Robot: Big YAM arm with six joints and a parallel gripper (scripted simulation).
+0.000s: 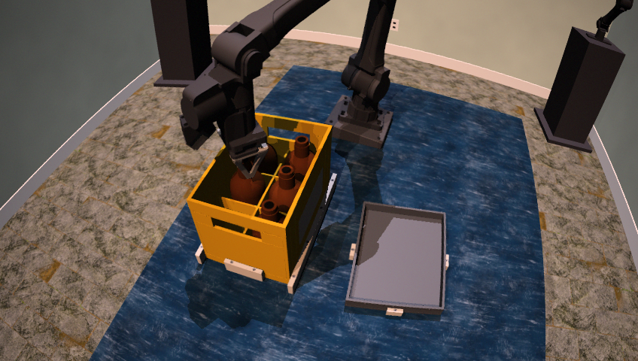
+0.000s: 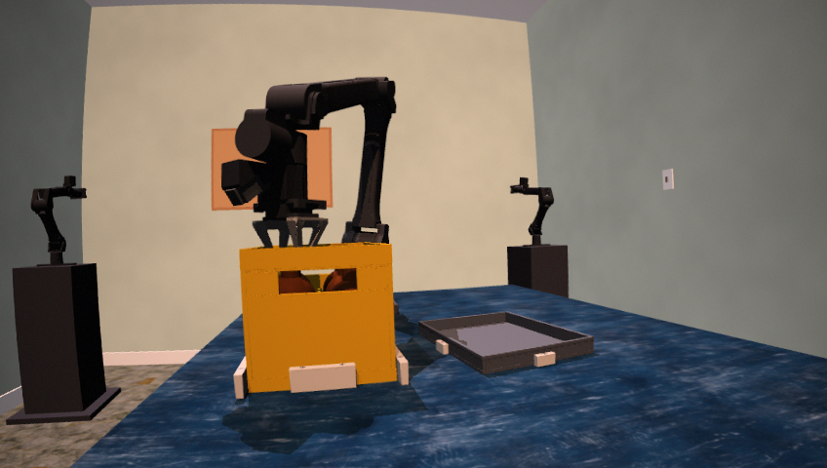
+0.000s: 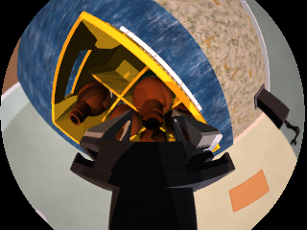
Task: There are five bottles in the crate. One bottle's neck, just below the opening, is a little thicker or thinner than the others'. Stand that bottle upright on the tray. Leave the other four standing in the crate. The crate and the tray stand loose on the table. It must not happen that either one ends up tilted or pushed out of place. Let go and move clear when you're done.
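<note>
Right now my hand is 70 mm above the orange crate and 40 mm to the right of it. Also, from my hand: dark grey tray: 320 mm to the left, 140 mm below, 50 mm ahead.
</note>
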